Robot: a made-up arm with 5 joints. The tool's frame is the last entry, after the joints.
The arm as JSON. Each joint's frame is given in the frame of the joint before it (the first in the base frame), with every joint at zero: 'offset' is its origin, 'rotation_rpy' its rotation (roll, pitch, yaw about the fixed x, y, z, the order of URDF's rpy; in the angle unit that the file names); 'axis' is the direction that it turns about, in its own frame. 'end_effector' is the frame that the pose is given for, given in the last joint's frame.
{
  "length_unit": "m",
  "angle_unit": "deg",
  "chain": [
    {
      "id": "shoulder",
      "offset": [
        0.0,
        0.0,
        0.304
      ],
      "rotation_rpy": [
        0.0,
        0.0,
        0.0
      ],
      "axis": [
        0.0,
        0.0,
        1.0
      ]
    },
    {
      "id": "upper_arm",
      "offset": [
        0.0,
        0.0,
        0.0
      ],
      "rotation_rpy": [
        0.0,
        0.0,
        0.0
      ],
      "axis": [
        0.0,
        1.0,
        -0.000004
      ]
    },
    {
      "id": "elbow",
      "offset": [
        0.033,
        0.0,
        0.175
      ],
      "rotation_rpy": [
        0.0,
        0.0,
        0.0
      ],
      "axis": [
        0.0,
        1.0,
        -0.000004
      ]
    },
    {
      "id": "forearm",
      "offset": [
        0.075,
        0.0,
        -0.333
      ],
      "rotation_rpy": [
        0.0,
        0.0,
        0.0
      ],
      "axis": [
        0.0,
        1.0,
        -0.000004
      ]
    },
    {
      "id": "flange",
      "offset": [
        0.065,
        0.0,
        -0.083
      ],
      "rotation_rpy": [
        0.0,
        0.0,
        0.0
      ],
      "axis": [
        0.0,
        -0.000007,
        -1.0
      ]
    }
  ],
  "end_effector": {
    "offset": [
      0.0,
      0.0,
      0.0
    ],
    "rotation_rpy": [
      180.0,
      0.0,
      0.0
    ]
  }
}
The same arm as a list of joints. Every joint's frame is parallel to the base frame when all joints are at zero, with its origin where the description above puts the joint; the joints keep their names.
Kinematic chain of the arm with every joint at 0, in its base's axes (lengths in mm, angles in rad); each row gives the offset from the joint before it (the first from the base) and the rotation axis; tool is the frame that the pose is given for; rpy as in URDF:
shoulder: xyz 0.0 0.0 304.0 axis +z
upper_arm: xyz 0.0 0.0 0.0 axis +y
elbow: xyz 33.0 0.0 175.0 axis +y
forearm: xyz 75.0 0.0 -333.0 axis +y
flange: xyz 65.0 0.0 -83.0 axis -z
tool: xyz 0.0 0.0 0.0 rpy 3.1416 0.0000 0.0000

